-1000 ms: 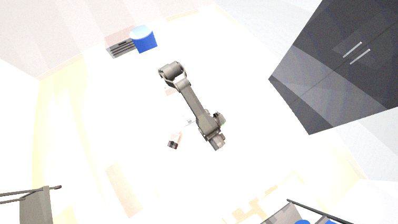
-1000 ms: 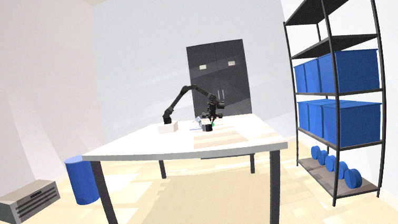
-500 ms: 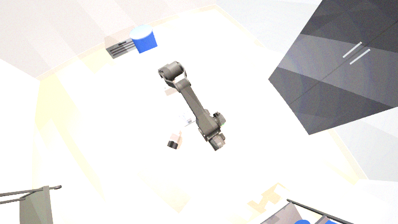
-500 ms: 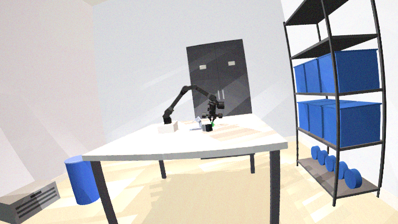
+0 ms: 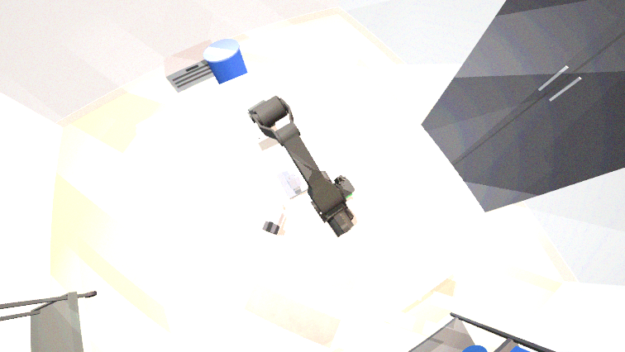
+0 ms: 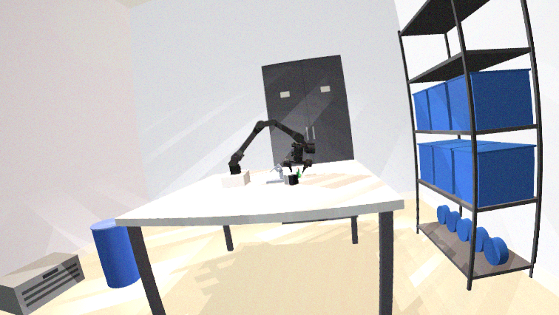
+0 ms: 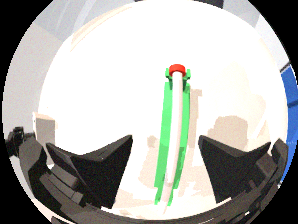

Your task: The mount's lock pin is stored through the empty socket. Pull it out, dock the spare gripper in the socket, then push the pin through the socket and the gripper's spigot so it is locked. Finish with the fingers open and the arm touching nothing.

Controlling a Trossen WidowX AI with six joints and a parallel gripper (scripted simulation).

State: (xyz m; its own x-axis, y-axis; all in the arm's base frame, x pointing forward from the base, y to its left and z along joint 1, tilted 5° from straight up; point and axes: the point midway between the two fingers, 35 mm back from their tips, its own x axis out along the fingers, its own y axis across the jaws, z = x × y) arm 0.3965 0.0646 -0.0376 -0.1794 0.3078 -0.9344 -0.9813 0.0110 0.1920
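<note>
The translucent green bar is 1 cm ahead of my gripper tip. Also, from my gripper tip: spare gripper: 4 cm behind, 23 cm to the right, 1 cm above; then mount: 12 cm behind, 10 cm to the right, 3 cm above.
</note>
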